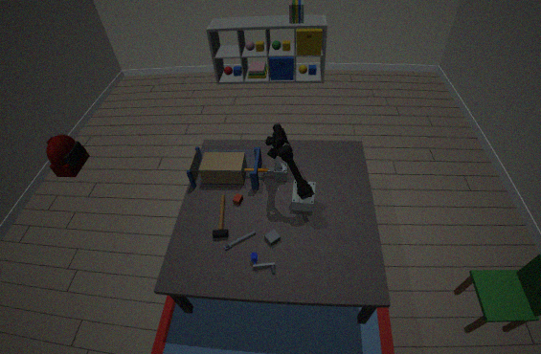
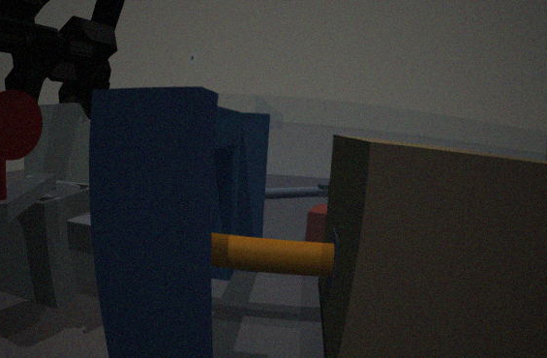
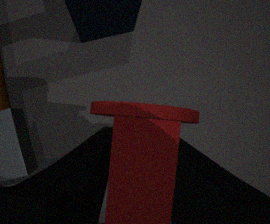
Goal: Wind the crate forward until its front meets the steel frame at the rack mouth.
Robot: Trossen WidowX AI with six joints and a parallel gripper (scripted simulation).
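The grey winch handle lies 40 mm to the left of my gripper tip, 30 mm below it and 30 mm behind it. Round my gripper tip: red knob: 10 mm behind; grey winch: 100 mm below, 90 mm to the left, 80 mm behind; blue steel frame: 100 mm to the left, 100 mm ahead, 20 mm below.
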